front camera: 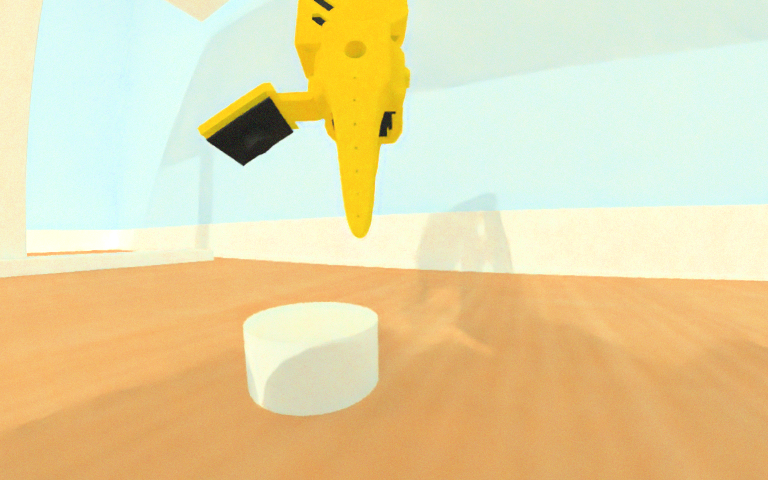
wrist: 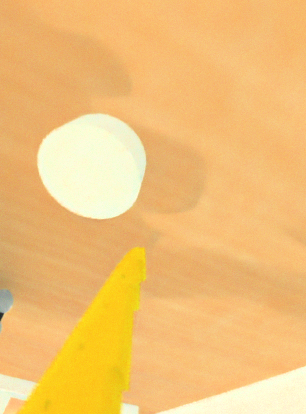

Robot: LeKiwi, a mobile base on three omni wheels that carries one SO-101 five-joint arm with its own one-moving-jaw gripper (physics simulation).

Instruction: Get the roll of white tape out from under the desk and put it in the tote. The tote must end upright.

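Frame: origin at the arm's base, x down, y ahead, z right, level; millimetres.
Where they show: hand, its tool point: (front camera: 360,228) (wrist: 145,259).
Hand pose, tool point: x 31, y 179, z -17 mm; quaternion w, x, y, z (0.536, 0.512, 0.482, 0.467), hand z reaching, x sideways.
Note:
After its pixels a point has its place.
The roll of white tape (front camera: 310,358) @[x 71, y 124, z -25 mm] (wrist: 89,166) @[x 66, y 150, z -38 mm] lies flat on the orange floor, a short white cylinder, close in front of the base. My yellow gripper (front camera: 359,226) hangs above it and a little to its right, with clear air between the tip and the roll. In the wrist view only one notched jaw (wrist: 141,255) @[x 28, y 179, z -22 mm] shows, so the gripper is open and empty. The roll lies beyond the tip and to its left.
A pale blue wall with a cream skirting board (front camera: 580,239) @[x 42, y 390, z 245 mm] runs across the back. A faint upright desk leg (front camera: 205,203) shows at the left. A cream edge (wrist: 252,395) @[x 76, y 338, z 359 mm] crosses the lower right corner of the wrist view.

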